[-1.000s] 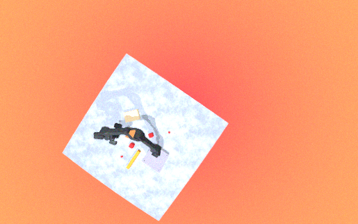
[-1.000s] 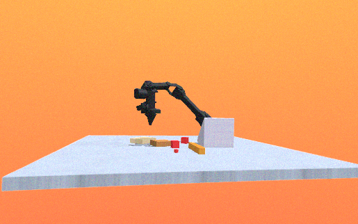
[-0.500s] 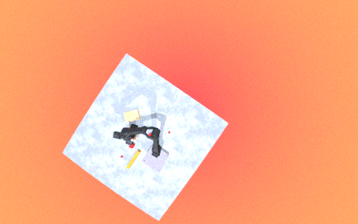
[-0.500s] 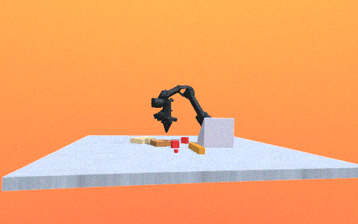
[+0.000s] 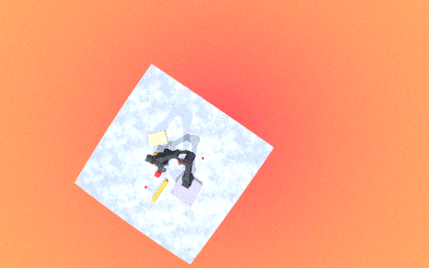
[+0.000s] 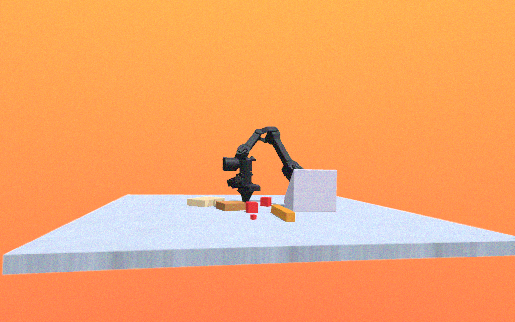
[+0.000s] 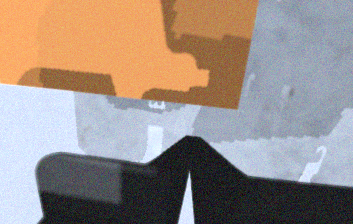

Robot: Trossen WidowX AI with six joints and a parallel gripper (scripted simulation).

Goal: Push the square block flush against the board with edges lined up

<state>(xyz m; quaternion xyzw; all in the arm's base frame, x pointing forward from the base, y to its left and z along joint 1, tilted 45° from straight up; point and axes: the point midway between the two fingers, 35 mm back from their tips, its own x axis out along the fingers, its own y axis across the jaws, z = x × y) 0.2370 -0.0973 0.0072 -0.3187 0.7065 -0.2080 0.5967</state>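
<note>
The square block lies 70 mm ahead of my gripper tip, 50 mm to the left of it and 10 mm above it. Round my gripper tip: long yellow-orange bar (280 mm to the left, 70 mm behind, 10 mm above); then cream board (160 mm ahead, 110 mm to the right, 10 mm above).
</note>
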